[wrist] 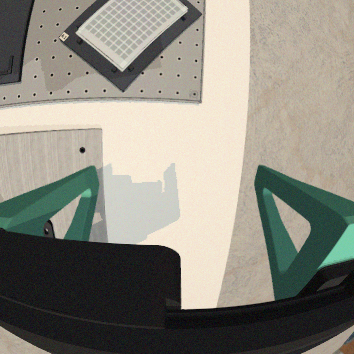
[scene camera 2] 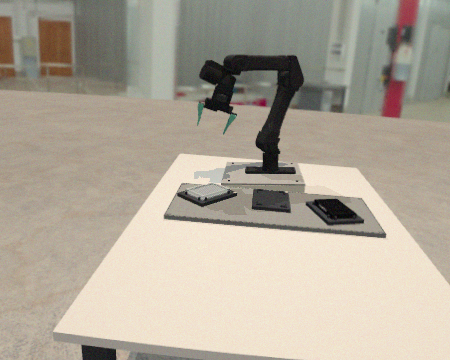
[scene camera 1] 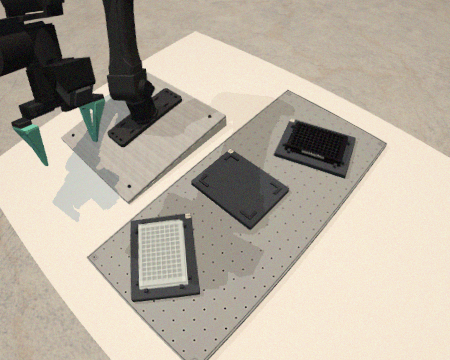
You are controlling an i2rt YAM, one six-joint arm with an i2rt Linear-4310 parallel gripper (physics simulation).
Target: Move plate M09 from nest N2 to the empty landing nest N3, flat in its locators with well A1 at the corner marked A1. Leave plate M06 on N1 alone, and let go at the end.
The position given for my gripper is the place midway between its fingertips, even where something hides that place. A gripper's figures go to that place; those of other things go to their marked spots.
My gripper (scene camera 1: pixel 71 153) is 60 cm from the lens. A black well plate (scene camera 1: pixel 317 143): 78 cm from the lens.
